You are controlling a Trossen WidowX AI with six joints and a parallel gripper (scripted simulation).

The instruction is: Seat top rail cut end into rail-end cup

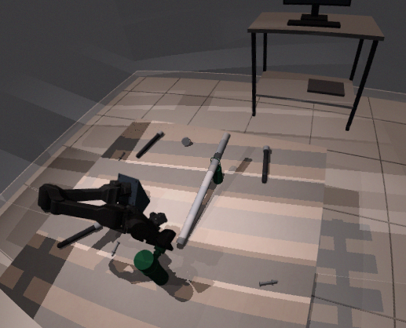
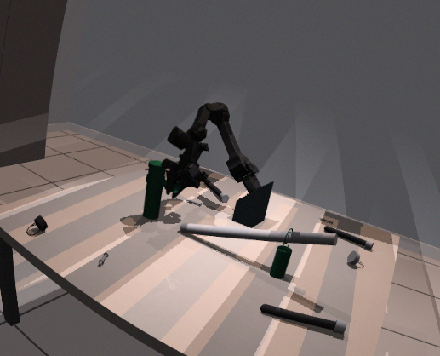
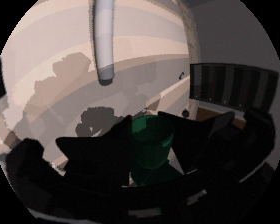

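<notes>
My gripper tip is now 30 mm below the rail-end cup, 20 mm to the left of it and 20 mm past it. Also, from my gripper tip: black clamp (400 mm ahead, 280 mm to the right, 100 mm below); green line post (430 mm to the left, 70 mm ahead, 10 mm below).
</notes>
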